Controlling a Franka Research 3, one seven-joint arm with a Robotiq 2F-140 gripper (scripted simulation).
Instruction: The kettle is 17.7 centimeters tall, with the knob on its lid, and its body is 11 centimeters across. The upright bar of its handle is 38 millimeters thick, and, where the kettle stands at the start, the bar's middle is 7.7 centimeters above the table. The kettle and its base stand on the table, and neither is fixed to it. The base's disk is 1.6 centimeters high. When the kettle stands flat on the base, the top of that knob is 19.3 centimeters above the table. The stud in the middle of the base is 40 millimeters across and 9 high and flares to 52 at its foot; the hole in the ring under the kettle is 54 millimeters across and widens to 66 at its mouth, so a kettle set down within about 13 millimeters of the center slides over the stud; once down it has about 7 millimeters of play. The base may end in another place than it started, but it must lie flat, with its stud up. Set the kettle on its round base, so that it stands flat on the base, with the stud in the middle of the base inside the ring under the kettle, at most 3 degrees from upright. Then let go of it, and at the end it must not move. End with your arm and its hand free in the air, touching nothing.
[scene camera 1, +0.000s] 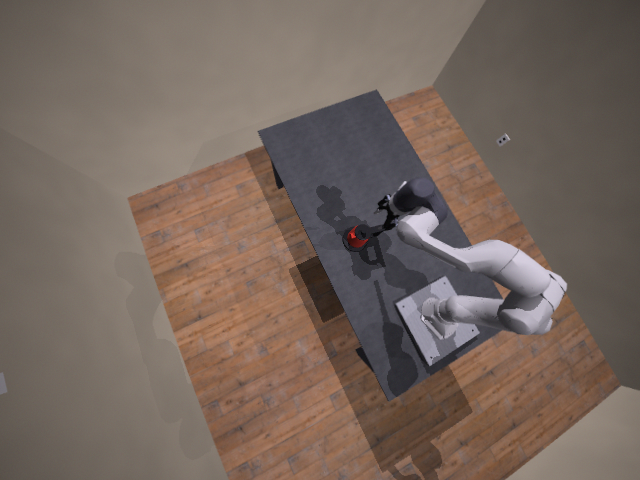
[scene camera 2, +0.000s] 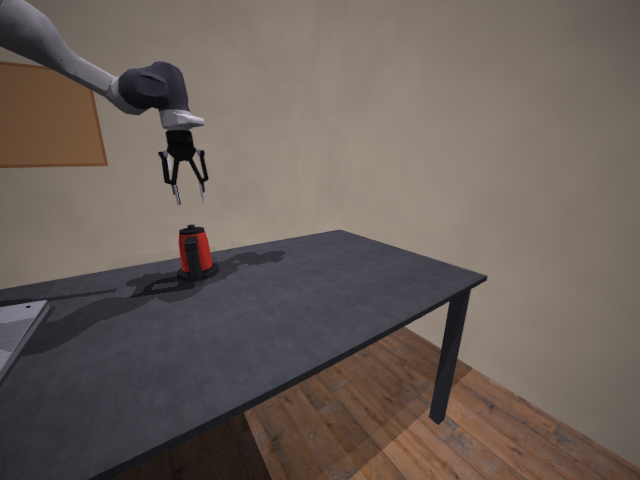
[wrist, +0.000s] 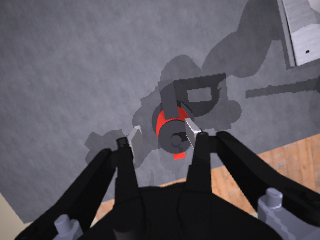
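Through scene camera 2 I can see my gripper (scene camera 2: 191, 203). The wrist view gives me a sight of the gripper (wrist: 163, 130) as well.
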